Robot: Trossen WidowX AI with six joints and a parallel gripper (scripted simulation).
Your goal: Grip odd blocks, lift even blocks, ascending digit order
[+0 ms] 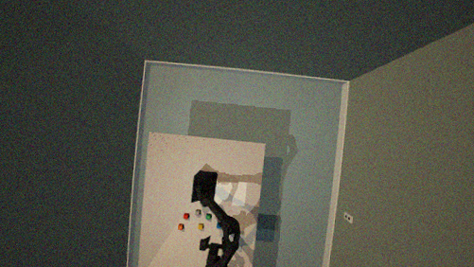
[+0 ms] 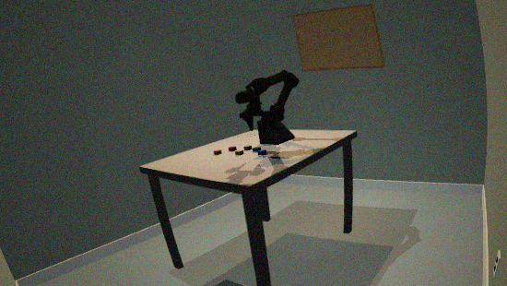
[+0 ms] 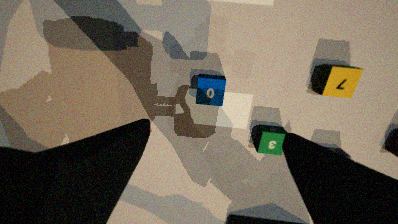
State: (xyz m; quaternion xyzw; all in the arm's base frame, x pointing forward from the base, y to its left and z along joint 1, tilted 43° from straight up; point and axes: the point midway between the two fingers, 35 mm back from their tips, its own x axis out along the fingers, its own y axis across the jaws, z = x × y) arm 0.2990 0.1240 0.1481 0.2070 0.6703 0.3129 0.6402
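Right now my gripper tip is 10 mm past the blue block and 110 mm above it. The rest, counted from my gripper tip: grey block: 70 mm behind, 180 mm to the right, 110 mm below; green block: 60 mm behind, 90 mm to the right, 110 mm below; yellow block: 30 mm ahead, 130 mm to the right, 110 mm below.
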